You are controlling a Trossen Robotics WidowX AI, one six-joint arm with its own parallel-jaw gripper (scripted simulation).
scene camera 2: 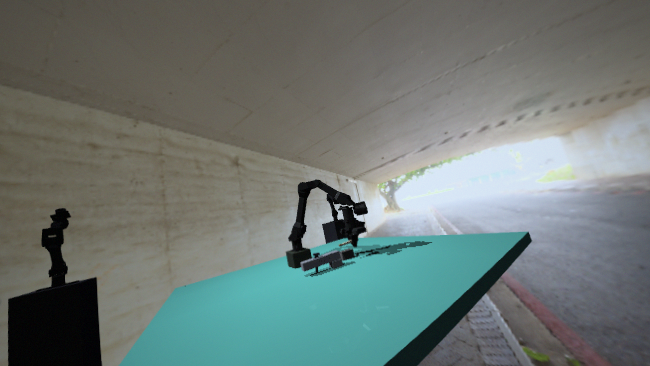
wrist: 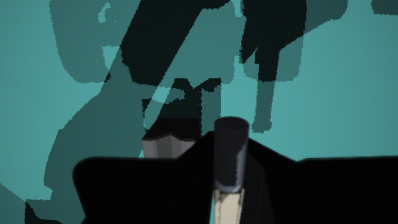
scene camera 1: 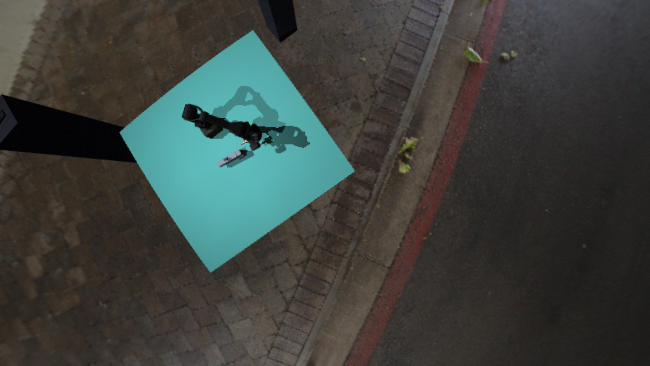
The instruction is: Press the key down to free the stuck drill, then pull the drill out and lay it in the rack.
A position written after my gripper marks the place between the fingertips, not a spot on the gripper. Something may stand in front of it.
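Note:
There's a drill held in my gripper (wrist: 222, 138), and there's a small block (wrist: 168, 138) as well.

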